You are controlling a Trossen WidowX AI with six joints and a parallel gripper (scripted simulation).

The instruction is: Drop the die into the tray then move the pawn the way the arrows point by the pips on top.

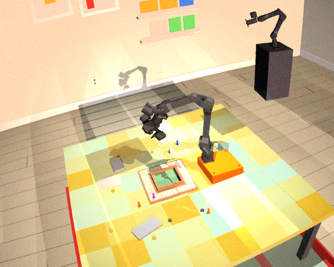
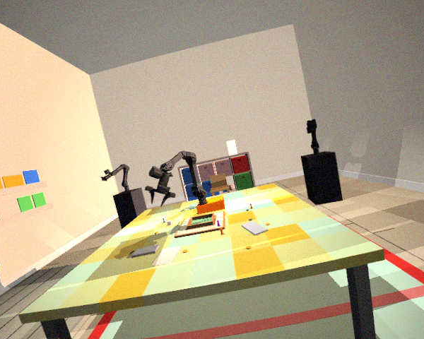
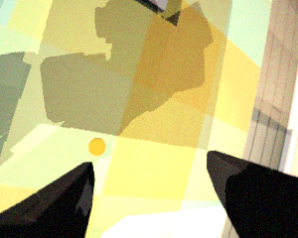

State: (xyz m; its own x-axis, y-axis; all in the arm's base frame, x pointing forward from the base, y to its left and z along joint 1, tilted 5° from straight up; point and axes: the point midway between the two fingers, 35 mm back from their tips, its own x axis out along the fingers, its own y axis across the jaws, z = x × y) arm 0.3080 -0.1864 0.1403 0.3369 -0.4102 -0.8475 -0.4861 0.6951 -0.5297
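My gripper tip is 170 mm above the white die, 130 mm past it and 10 mm to the left of it. Round my gripper tip: blue pawn 190 mm behind, 160 mm below, 80 mm to the right; purple pawn 370 mm to the left, 150 mm below, 50 mm ahead; green dice tray 250 mm to the left, 170 mm below, 50 mm behind.
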